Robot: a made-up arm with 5 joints.
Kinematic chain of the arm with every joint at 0, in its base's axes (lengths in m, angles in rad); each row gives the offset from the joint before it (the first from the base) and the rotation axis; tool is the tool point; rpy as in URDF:
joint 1: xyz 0 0 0.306 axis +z
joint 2: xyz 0 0 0 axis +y
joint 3: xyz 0.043 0 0.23 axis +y
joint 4: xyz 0.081 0 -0.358 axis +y
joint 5: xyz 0.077 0 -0.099 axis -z
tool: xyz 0 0 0 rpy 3.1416 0 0
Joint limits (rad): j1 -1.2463..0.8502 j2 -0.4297..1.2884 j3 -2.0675..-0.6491 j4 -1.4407..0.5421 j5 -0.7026..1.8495
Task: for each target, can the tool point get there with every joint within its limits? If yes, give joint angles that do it. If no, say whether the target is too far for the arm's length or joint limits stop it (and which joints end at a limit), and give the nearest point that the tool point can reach.
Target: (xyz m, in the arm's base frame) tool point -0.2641 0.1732 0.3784
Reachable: no: joint limits stop it (at a limit: joint 1, joint 2, joint 3, joint 4) | nearest point 0.1928 0.2196 0.5606 | short by 0.494 m
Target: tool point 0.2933 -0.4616 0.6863
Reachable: yes | joints -1.0047 0.2223 -1.8088 -0.0025 1.0248
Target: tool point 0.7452 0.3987 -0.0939
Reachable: no: too far | nearest point 0.5627 0.3010 0.0490 | short by 0.252 m
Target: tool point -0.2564 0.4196 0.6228
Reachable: no: joint limits stop it (at a limit: joint 1, joint 2, joint 4) | nearest point 0.1737 0.1979 0.6747 | short by 0.487 m
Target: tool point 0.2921 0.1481 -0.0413
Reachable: yes | joints 0.4691 1.0325 -0.8061 -0.6257 0.5892
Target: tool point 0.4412 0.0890 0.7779
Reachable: yes | joints 0.1990 -0.0903 -1.7114 0.2191 0.7432
